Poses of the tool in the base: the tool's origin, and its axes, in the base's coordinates. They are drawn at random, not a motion.
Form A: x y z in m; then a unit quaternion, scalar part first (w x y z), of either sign.
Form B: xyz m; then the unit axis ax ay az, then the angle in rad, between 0 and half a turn. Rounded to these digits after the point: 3 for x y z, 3 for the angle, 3 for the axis.
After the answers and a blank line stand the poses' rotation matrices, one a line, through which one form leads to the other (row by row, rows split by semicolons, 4 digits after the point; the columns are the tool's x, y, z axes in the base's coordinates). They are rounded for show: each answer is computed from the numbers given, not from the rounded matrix.
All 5 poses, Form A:
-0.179 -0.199 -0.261 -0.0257 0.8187 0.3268 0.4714
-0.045 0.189 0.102 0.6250 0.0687 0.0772 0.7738
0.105 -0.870 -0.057 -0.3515 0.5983 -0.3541 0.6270
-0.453 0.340 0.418 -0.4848 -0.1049 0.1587 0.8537
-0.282 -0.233 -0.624 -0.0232 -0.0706 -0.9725 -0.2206
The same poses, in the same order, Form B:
-0.179 -0.199 -0.261 -0.819 -0.327 -0.472 3.090
-0.045 0.189 0.102 0.088 0.099 0.991 1.791
0.105 -0.870 -0.057 -0.639 0.378 -0.670 2.423
-0.453 0.340 0.418 0.120 -0.181 -0.976 2.129
-0.282 -0.233 -0.624 0.071 0.973 0.221 3.095

0.3419 0.5594 0.7551; 0.5109 -0.7851 0.3502; 0.7887 0.2660 -0.5542
-0.2094 -0.9566 0.2028; 0.9778 -0.2069 0.0336; 0.0098 0.2053 0.9786
-0.0370 0.0171 0.9992; -0.8645 -0.5021 -0.0234; 0.5013 -0.8646 0.0333
-0.5079 0.7944 -0.3330; -0.8610 -0.4796 0.1692; -0.0252 0.3727 0.9276
-0.9890 0.1271 0.0763; 0.1476 0.8927 0.4258; -0.0140 0.4324 -0.9016

